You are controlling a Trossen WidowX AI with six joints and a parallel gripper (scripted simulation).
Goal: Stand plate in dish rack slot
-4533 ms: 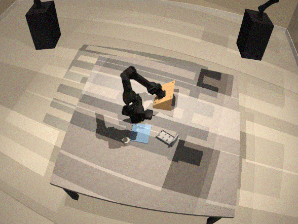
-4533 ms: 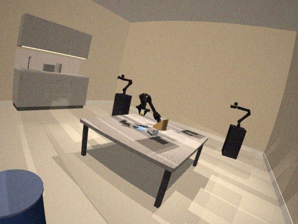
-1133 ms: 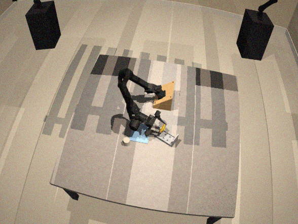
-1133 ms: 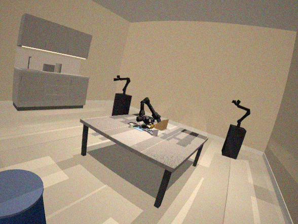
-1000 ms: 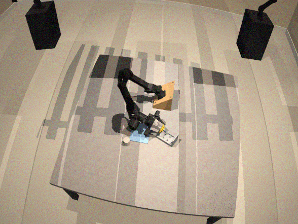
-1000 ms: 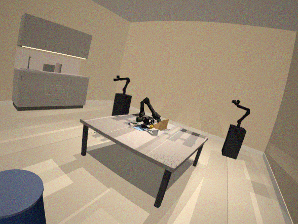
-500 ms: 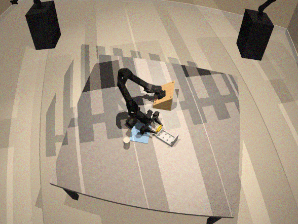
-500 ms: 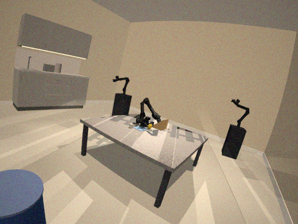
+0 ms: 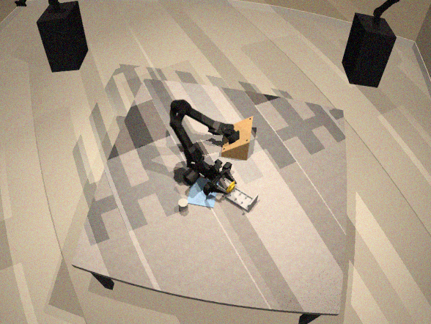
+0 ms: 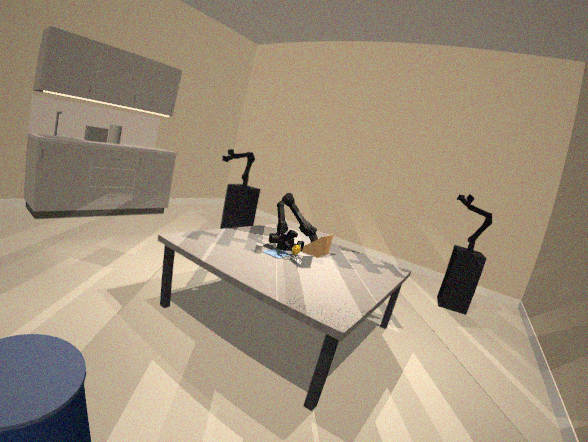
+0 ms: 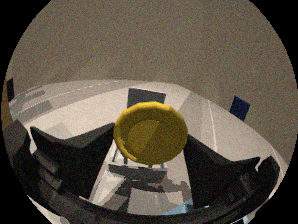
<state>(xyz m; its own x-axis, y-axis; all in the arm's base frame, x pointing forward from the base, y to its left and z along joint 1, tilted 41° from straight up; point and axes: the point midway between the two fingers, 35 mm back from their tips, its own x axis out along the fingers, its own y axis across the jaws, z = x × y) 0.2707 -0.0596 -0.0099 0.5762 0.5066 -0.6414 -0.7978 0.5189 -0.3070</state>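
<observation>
Now: the grey dish rack 20 mm ahead of my gripper tip, 50 mm to the left of it and 50 mm below it. From my gripper tip the other things lie so: blue mat (10 mm behind, 140 mm to the right, 70 mm below); yellow plate (10 mm to the right); blue spoon (130 mm behind, 150 mm to the right, 70 mm below).
</observation>
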